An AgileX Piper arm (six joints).
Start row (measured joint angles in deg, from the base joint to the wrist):
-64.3 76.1 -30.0 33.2 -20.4 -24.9
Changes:
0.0 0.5 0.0 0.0 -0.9 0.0
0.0 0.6 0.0 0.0 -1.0 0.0
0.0 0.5 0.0 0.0 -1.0 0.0
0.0 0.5 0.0 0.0 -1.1 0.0
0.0 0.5 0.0 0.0 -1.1 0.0
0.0 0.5 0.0 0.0 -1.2 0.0
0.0 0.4 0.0 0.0 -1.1 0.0
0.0 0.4 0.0 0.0 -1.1 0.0
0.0 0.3 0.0 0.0 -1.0 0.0
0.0 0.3 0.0 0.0 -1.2 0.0
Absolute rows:
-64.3 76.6 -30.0 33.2 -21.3 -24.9
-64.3 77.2 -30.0 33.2 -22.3 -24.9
-64.3 77.7 -30.0 33.2 -23.3 -24.9
-64.3 78.2 -30.0 33.2 -24.4 -24.9
-64.3 78.7 -30.0 33.2 -25.5 -24.9
-64.3 79.2 -30.0 33.2 -26.7 -24.9
-64.3 79.6 -30.0 33.2 -27.8 -24.9
-64.3 80.0 -30.0 33.2 -28.9 -24.9
-64.3 80.3 -30.0 33.2 -29.9 -24.9
-64.3 80.6 -30.0 33.2 -31.1 -24.9

